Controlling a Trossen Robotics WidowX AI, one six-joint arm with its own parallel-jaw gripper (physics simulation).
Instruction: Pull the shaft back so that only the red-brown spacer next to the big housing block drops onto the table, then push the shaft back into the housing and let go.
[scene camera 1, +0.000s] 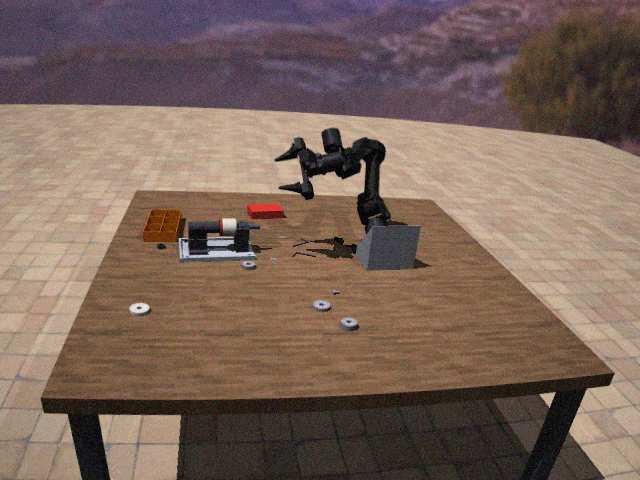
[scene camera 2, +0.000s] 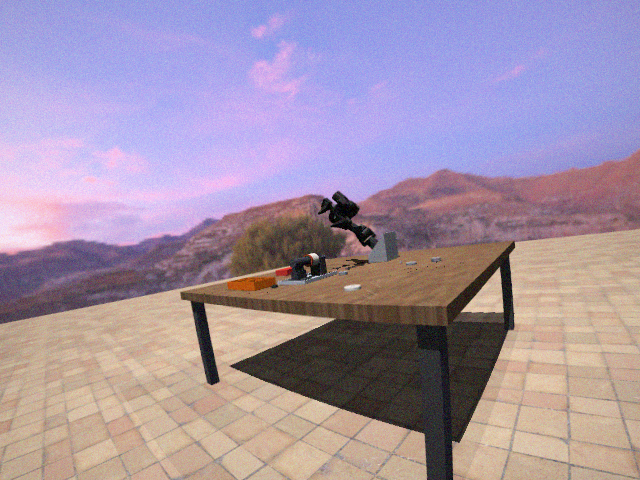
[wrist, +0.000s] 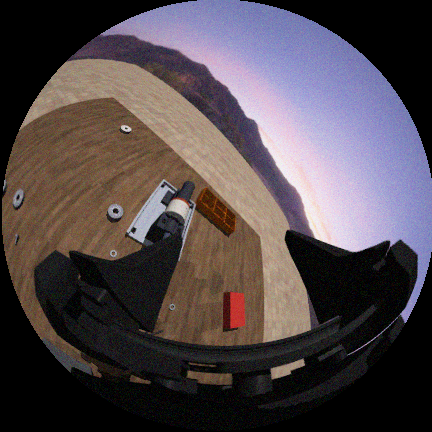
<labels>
gripper: open, holds nothing
a red block: on the table
</labels>
